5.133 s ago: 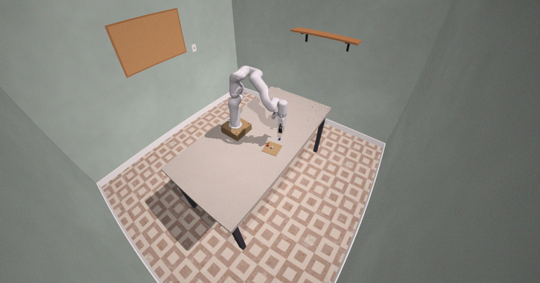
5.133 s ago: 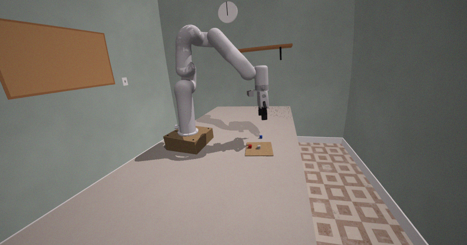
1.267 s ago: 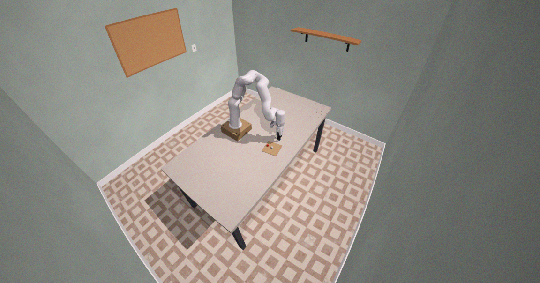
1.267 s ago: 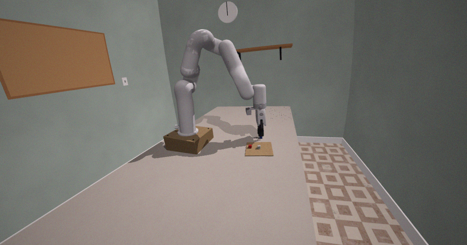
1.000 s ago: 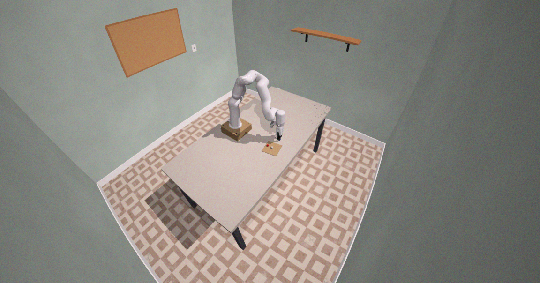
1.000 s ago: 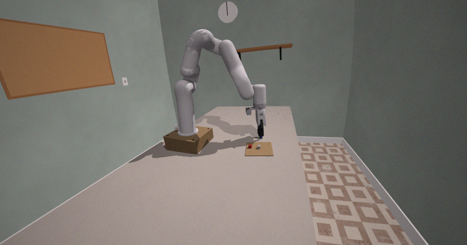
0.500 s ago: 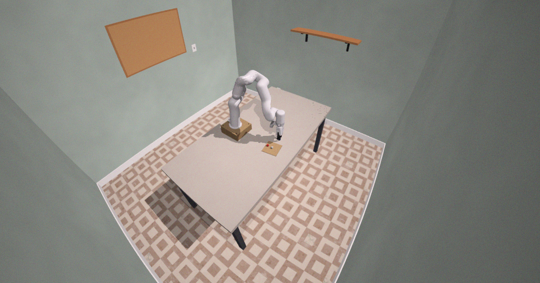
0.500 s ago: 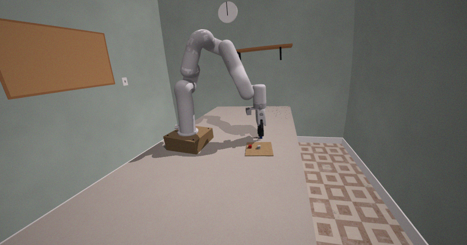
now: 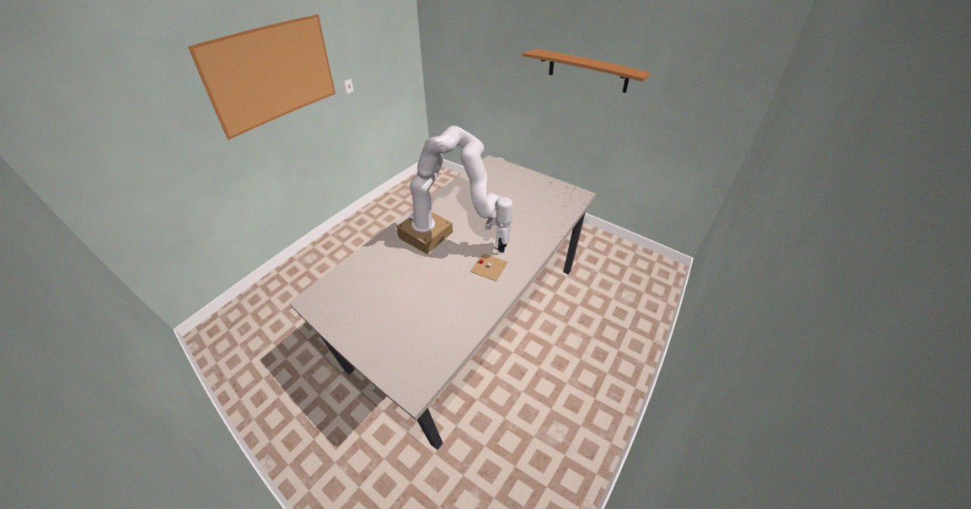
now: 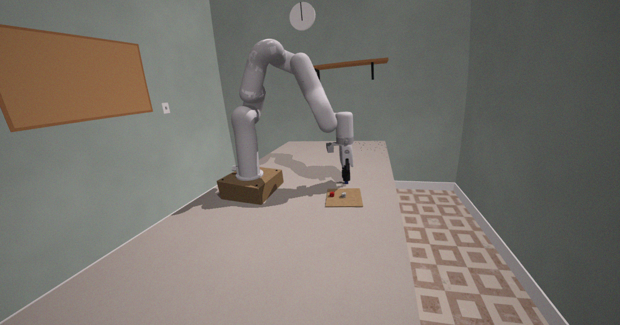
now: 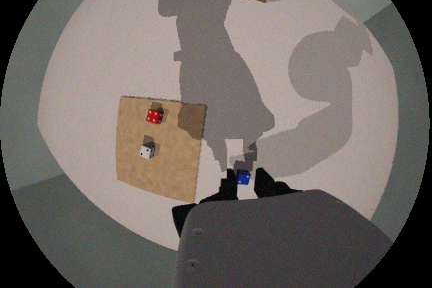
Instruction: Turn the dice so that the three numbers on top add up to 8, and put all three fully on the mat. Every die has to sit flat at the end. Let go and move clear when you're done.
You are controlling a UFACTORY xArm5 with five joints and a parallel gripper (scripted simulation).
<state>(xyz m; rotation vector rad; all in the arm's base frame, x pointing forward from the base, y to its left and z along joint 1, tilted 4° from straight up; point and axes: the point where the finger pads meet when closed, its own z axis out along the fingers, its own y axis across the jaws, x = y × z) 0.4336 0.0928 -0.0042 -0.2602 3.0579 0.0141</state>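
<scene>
The blue die is 3 cm below my hand. The rest, counted from my hand: tan mat (13 cm to the right, 4 cm below, 1 cm behind); white die (13 cm to the right, 3 cm below, 1 cm behind); red die (13 cm to the right, 5 cm behind, 3 cm below).
</scene>
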